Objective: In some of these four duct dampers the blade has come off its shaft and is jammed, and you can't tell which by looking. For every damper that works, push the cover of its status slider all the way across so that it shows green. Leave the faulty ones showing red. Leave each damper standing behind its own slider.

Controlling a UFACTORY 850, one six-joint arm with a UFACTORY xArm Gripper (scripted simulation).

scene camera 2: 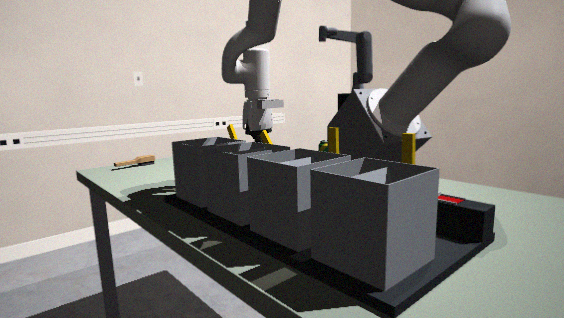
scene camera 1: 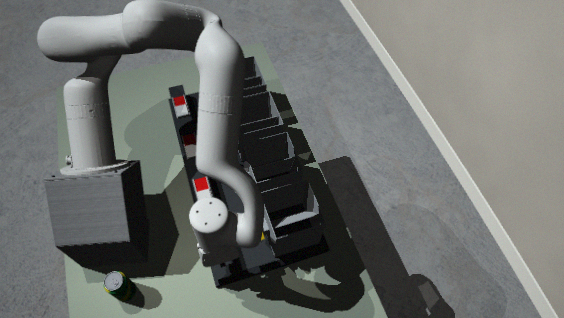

In view: my gripper (scene camera 2: 259,150), a damper (scene camera 1: 289,195), a damper (scene camera 2: 226,175) and a damper (scene camera 2: 279,190).
